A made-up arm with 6 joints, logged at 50 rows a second.
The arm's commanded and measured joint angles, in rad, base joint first. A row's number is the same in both.
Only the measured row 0 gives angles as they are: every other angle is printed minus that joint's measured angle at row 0.
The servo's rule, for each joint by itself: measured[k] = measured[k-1] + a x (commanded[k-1-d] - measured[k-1]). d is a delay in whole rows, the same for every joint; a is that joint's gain. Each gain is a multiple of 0.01, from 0.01 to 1. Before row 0 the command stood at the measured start. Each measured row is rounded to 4 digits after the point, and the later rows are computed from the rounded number. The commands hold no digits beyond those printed.
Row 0, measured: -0.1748, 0.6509, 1.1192, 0.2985, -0.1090, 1.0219
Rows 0 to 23, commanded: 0.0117, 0.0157, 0.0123, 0.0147, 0.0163, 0.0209; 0.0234, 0.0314, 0.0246, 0.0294, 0.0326, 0.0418; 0.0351, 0.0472, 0.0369, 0.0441, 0.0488, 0.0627; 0.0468, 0.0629, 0.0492, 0.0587, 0.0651, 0.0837; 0.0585, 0.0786, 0.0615, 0.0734, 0.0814, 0.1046; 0.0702, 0.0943, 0.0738, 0.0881, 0.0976, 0.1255; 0.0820, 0.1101, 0.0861, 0.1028, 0.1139, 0.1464; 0.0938, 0.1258, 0.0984, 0.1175, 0.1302, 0.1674; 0.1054, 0.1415, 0.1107, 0.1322, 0.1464, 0.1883; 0.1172, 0.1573, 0.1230, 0.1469, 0.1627, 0.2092; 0.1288, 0.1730, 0.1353, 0.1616, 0.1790, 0.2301; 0.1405, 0.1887, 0.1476, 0.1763, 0.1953, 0.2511; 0.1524, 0.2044, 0.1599, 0.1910, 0.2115, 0.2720; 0.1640, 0.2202, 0.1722, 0.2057, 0.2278, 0.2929; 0.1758, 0.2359, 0.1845, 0.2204, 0.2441, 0.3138; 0.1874, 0.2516, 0.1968, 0.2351, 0.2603, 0.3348; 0.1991, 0.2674, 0.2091, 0.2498, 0.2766, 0.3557; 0.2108, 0.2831, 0.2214, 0.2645, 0.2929, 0.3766; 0.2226, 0.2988, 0.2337, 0.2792, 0.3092, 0.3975; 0.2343, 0.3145, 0.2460, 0.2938, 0.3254, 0.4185; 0.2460, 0.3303, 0.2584, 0.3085, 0.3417, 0.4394; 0.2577, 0.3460, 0.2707, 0.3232, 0.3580, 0.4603; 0.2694, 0.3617, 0.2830, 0.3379, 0.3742, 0.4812; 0.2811, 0.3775, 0.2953, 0.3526, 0.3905, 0.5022
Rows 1 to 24, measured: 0.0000, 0.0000, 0.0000, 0.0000, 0.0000, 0.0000; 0.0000, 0.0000, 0.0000, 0.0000, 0.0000, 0.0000; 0.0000, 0.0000, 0.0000, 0.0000, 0.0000, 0.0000; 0.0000, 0.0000, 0.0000, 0.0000, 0.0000, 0.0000; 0.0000, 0.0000, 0.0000, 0.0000, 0.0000, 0.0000; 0.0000, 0.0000, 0.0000, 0.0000, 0.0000, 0.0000; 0.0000, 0.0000, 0.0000, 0.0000, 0.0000, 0.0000; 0.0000, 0.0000, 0.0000, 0.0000, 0.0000, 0.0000; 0.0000, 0.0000, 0.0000, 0.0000, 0.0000, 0.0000; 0.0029, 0.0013, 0.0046, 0.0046, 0.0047, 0.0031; 0.0080, 0.0037, 0.0120, 0.0123, 0.0128, 0.0089; 0.0148, 0.0072, 0.0212, 0.0222, 0.0232, 0.0170; 0.0228, 0.0117, 0.0316, 0.0335, 0.0354, 0.0270; 0.0317, 0.0171, 0.0427, 0.0459, 0.0487, 0.0386; 0.0413, 0.0233, 0.0542, 0.0590, 0.0629, 0.0516; 0.0515, 0.0302, 0.0660, 0.0726, 0.0777, 0.0658; 0.0621, 0.0378, 0.0780, 0.0865, 0.0929, 0.0810; 0.0729, 0.0461, 0.0901, 0.1007, 0.1084, 0.0971; 0.0840, 0.0550, 0.1023, 0.1150, 0.1241, 0.1139; 0.0952, 0.0644, 0.1145, 0.1294, 0.1400, 0.1313; 0.1065, 0.0743, 0.1267, 0.1439, 0.1560, 0.1493; 0.1180, 0.0847, 0.1390, 0.1585, 0.1721, 0.1677; 0.1295, 0.0955, 0.1513, 0.1731, 0.1883, 0.1865; 0.1411, 0.1067, 0.1636, 0.1878, 0.2045, 0.2056
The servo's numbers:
d 9
a 0.25 0.08 0.37 0.31 0.29 0.15

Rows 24 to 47, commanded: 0.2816, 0.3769, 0.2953, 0.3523, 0.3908, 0.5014; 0.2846, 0.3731, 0.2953, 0.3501, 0.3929, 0.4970; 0.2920, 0.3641, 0.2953, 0.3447, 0.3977, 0.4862; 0.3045, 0.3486, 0.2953, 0.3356, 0.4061, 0.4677; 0.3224, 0.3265, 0.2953, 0.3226, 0.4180, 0.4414; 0.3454, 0.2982, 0.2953, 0.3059, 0.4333, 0.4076; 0.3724, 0.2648, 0.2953, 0.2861, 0.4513, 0.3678; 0.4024, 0.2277, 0.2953, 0.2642, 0.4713, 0.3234; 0.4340, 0.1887, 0.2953, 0.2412, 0.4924, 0.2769; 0.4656, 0.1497, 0.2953, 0.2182, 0.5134, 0.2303; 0.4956, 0.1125, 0.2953, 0.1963, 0.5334, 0.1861; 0.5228, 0.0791, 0.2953, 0.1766, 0.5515, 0.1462; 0.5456, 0.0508, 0.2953, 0.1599, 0.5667, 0.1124; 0.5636, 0.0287, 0.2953, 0.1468, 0.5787, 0.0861; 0.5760, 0.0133, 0.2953, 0.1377, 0.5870, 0.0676; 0.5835, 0.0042, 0.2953, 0.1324, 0.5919, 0.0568; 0.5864, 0.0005, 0.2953, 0.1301, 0.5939, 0.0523; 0.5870, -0.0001, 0.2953, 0.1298, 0.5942, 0.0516; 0.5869, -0.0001, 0.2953, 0.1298, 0.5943, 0.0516; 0.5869, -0.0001, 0.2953, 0.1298, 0.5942, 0.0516; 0.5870, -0.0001, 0.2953, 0.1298, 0.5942, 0.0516; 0.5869, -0.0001, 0.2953, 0.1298, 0.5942, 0.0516; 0.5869, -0.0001, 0.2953, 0.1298, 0.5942, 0.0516; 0.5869, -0.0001, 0.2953, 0.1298, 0.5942, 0.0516
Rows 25 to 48, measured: 0.1527, 0.1183, 0.1759, 0.2025, 0.2207, 0.2250; 0.1643, 0.1302, 0.1882, 0.2172, 0.2369, 0.2446; 0.1759, 0.1424, 0.2005, 0.2319, 0.2531, 0.2644; 0.1876, 0.1549, 0.2128, 0.2466, 0.2694, 0.2844; 0.1993, 0.1677, 0.2251, 0.2612, 0.2856, 0.3045; 0.2110, 0.1807, 0.2374, 0.2759, 0.3019, 0.3247; 0.2227, 0.1939, 0.2497, 0.2906, 0.3182, 0.3450; 0.2344, 0.2073, 0.2620, 0.3053, 0.3344, 0.3654; 0.2461, 0.2209, 0.2743, 0.3200, 0.3507, 0.3859; 0.2550, 0.2334, 0.2821, 0.3300, 0.3623, 0.4032; 0.2624, 0.2446, 0.2870, 0.3362, 0.3712, 0.4173; 0.2698, 0.2542, 0.2901, 0.3388, 0.3789, 0.4276; 0.2785, 0.2618, 0.2920, 0.3378, 0.3868, 0.4336; 0.2895, 0.2670, 0.2932, 0.3331, 0.3958, 0.4348; 0.3035, 0.2695, 0.2940, 0.3247, 0.4067, 0.4307; 0.3207, 0.2691, 0.2945, 0.3127, 0.4196, 0.4213; 0.3411, 0.2658, 0.2948, 0.2977, 0.4346, 0.4066; 0.3643, 0.2596, 0.2950, 0.2802, 0.4514, 0.3871; 0.3896, 0.2508, 0.2951, 0.2610, 0.4694, 0.3636; 0.4161, 0.2397, 0.2952, 0.2409, 0.4880, 0.3370; 0.4428, 0.2269, 0.2952, 0.2210, 0.5064, 0.3084; 0.4685, 0.2128, 0.2952, 0.2021, 0.5239, 0.2790; 0.4923, 0.1981, 0.2952, 0.1850, 0.5398, 0.2501; 0.5132, 0.1833, 0.2952, 0.1703, 0.5535, 0.2227
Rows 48 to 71, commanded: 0.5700, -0.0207, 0.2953, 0.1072, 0.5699, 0.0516; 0.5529, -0.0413, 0.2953, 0.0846, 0.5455, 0.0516; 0.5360, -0.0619, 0.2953, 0.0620, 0.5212, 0.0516; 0.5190, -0.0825, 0.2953, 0.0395, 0.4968, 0.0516; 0.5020, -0.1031, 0.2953, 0.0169, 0.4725, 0.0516; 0.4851, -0.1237, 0.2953, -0.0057, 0.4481, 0.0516; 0.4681, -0.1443, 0.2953, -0.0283, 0.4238, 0.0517; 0.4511, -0.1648, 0.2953, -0.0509, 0.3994, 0.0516; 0.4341, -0.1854, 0.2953, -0.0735, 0.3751, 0.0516; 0.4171, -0.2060, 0.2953, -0.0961, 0.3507, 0.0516; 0.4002, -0.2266, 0.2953, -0.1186, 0.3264, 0.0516; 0.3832, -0.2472, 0.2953, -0.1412, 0.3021, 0.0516; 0.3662, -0.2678, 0.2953, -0.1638, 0.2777, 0.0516; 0.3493, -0.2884, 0.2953, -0.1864, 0.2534, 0.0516; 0.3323, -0.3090, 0.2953, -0.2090, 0.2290, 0.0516; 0.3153, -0.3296, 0.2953, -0.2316, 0.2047, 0.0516; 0.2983, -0.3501, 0.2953, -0.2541, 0.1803, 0.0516; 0.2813, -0.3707, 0.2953, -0.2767, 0.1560, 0.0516; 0.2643, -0.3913, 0.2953, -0.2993, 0.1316, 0.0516; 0.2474, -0.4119, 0.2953, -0.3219, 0.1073, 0.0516; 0.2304, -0.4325, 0.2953, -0.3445, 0.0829, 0.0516; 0.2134, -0.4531, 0.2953, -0.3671, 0.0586, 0.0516; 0.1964, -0.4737, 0.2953, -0.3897, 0.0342, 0.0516; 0.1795, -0.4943, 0.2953, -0.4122, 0.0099, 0.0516
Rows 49 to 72, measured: 0.5308, 0.1690, 0.2952, 0.1586, 0.5646, 0.1978; 0.5447, 0.1555, 0.2952, 0.1498, 0.5731, 0.1760; 0.5553, 0.1431, 0.2952, 0.1436, 0.5792, 0.1573; 0.5632, 0.1316, 0.2952, 0.1393, 0.5836, 0.1414; 0.5691, 0.1211, 0.2952, 0.1364, 0.5867, 0.1279; 0.5736, 0.1114, 0.2952, 0.1344, 0.5889, 0.1165; 0.5769, 0.1025, 0.2952, 0.1330, 0.5904, 0.1068; 0.5794, 0.0943, 0.2952, 0.1320, 0.5915, 0.0985; 0.5813, 0.0867, 0.2952, 0.1313, 0.5923, 0.0915; 0.5785, 0.0781, 0.2952, 0.1238, 0.5858, 0.0855; 0.5721, 0.0685, 0.2952, 0.1116, 0.5741, 0.0804; 0.5631, 0.0581, 0.2952, 0.0962, 0.5588, 0.0761; 0.5521, 0.0469, 0.2952, 0.0786, 0.5408, 0.0724; 0.5396, 0.0349, 0.2952, 0.0595, 0.5210, 0.0693; 0.5260, 0.0222, 0.2952, 0.0393, 0.4999, 0.0666; 0.5115, 0.0089, 0.2952, 0.0183, 0.4778, 0.0644; 0.4964, -0.0050, 0.2952, -0.0032, 0.4551, 0.0625; 0.4808, -0.0194, 0.2952, -0.0250, 0.4319, 0.0609; 0.4649, -0.0343, 0.2952, -0.0470, 0.4084, 0.0595; 0.4487, -0.0497, 0.2952, -0.0692, 0.3846, 0.0583; 0.4323, -0.0655, 0.2952, -0.0915, 0.3607, 0.0573; 0.4158, -0.0817, 0.2952, -0.1139, 0.3366, 0.0564; 0.3992, -0.0982, 0.2952, -0.1364, 0.3125, 0.0557; 0.3825, -0.1151, 0.2952, -0.1589, 0.2883, 0.0551
